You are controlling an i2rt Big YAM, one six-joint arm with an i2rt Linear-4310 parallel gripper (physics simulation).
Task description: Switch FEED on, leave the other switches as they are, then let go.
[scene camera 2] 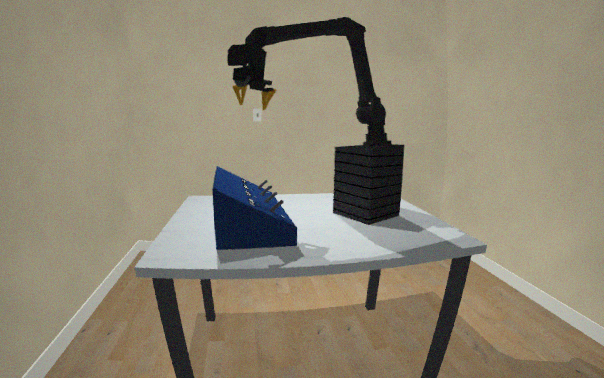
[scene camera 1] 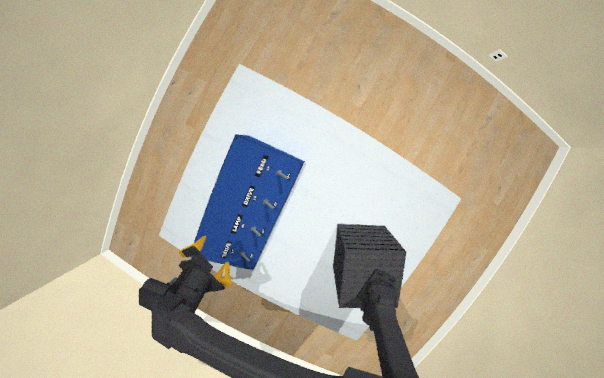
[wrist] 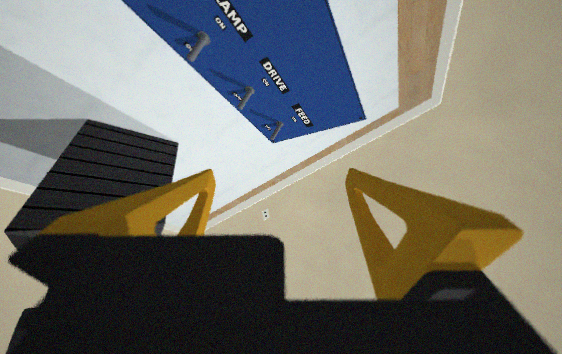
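Pixels of known places: gripper, fingertip midpoint: [scene camera 2: 252, 107] [scene camera 1: 216, 250] [wrist: 280, 176]; arm's base at its link origin: [scene camera 2: 376, 145] [scene camera 1: 376, 288].
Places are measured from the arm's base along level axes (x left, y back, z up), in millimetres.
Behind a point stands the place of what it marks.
A blue sloped switch box [scene camera 1: 222, 182] {x -23, y -620, z -117 mm} [scene camera 2: 250, 227] {x 297, y -508, z -226 mm} [wrist: 310, 50] {x 7, y -595, z -128 mm} carries grey levers. The FEED lever [scene camera 1: 283, 175] {x -142, y -448, z -174 mm} [scene camera 2: 263, 184] {x -134, y -448, z -182 mm} [wrist: 276, 131] {x -136, y -453, z -178 mm} leans down the slope, away from its label and ON mark. The DRIVE lever [scene camera 1: 270, 204] {x -25, y -438, z -175 mm} [wrist: 246, 98] {x -18, y -445, z -178 mm}, LAMP lever [scene camera 1: 257, 231] {x 94, y -431, z -178 mm} [wrist: 198, 47] {x 101, y -436, z -178 mm} and VALVE lever [scene camera 1: 245, 256] {x 215, y -424, z -180 mm} [scene camera 2: 277, 205] {x 225, y -421, z -180 mm} lean the same way. The VALVE lever does not show in the wrist view. My gripper [scene camera 1: 215, 251] {x 69, y -498, z 134 mm} [scene camera 2: 253, 106] {x 69, y -498, z 134 mm} [wrist: 280, 176] {x 69, y -498, z 134 mm} is open and empty, high above the box, and appears over its VALVE end in scene camera 1.
The box stands on a white table [scene camera 1: 320, 200] {x -108, y -273, z -294 mm} [scene camera 2: 190, 220] {x 3, y -750, z -294 mm} [wrist: 215, 150] {x -155, y -220, z -295 mm}. My arm rises from a black ribbed pedestal [scene camera 1: 370, 265] {x -57, y -63, z -10 mm} [scene camera 2: 367, 185] {x 107, y -78, z -145 mm} [wrist: 110, 170] {x 49, y -107, z -140 mm}, on the side that the slope faces. Plain walls surround the table, with a white socket [scene camera 1: 498, 55] [scene camera 2: 257, 115] [wrist: 265, 214].
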